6 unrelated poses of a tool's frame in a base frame.
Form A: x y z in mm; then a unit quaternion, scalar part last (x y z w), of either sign.
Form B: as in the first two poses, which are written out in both.
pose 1, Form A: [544.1, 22.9, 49.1, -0.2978, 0.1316, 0.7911, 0.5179]
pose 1, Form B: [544.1, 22.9, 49.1, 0.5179, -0.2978, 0.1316, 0.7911]
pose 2, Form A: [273.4, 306.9, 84.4, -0.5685, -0.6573, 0.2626, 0.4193]
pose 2, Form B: [273.4, 306.9, 84.4, 0.4193, -0.5685, -0.6573, 0.2626]
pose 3, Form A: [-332.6, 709.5, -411.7, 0.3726, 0.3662, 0.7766, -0.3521]
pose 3, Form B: [-332.6, 709.5, -411.7, 0.3521, -0.3726, -0.3662, -0.7766]
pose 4, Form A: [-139.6, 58.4, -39.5, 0.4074, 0.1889, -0.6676, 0.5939]
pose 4, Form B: [-139.6, 58.4, -39.5, 0.5939, 0.4074, 0.1889, -0.6676]
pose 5, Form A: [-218.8, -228.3, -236.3, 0.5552, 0.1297, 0.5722, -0.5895]
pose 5, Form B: [-218.8, -228.3, -236.3, 0.5895, -0.5552, -0.1297, -0.5722]
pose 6, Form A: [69.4, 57.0, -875.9, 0.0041, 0.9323, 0.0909, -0.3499]
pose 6, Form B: [69.4, 57.0, -875.9, 0.3499, -0.0041, -0.9323, -0.0909]
